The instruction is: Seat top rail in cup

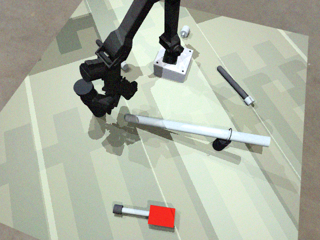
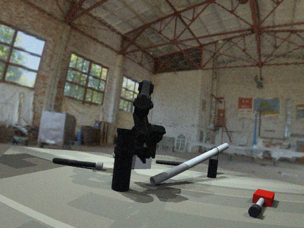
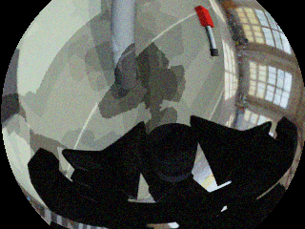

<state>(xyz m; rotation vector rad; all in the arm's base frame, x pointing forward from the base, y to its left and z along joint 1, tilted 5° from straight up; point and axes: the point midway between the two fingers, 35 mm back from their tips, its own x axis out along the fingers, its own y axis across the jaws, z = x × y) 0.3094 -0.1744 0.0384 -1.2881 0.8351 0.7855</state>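
Now: gripper tip 30 mm to the left of the dark rail-end cup, 30 mm below it and 20 mm past it. Also, from my gripper tip: red-headed mallet: 340 mm ahead, 190 mm to the left, 90 mm below; short dark post: 450 mm to the left, 20 mm ahead.
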